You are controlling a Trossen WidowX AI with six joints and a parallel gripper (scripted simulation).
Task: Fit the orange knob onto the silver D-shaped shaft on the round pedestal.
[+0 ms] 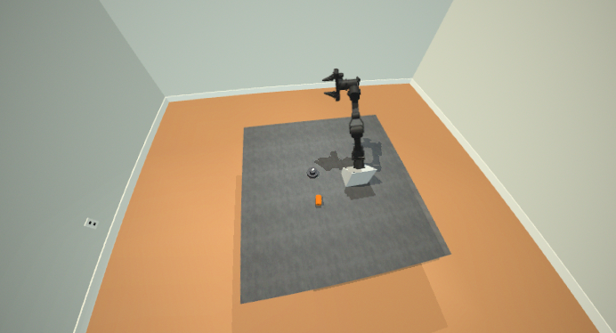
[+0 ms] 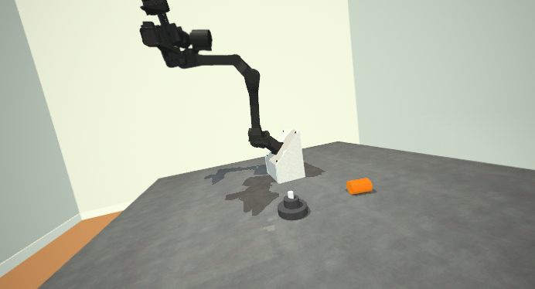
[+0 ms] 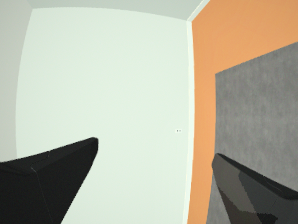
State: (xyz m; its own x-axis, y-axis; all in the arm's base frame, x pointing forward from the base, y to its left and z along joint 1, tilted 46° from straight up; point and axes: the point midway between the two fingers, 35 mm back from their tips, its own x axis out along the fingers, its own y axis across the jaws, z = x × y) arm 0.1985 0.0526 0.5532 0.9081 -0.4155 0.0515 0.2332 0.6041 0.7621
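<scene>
Right now my gripper tip is 530 mm above the orange knob, 490 mm to the right of it and 110 mm short of it. The rest, counted from my gripper tip: round pedestal 520 mm below, 280 mm to the left, 100 mm ahead.
</scene>
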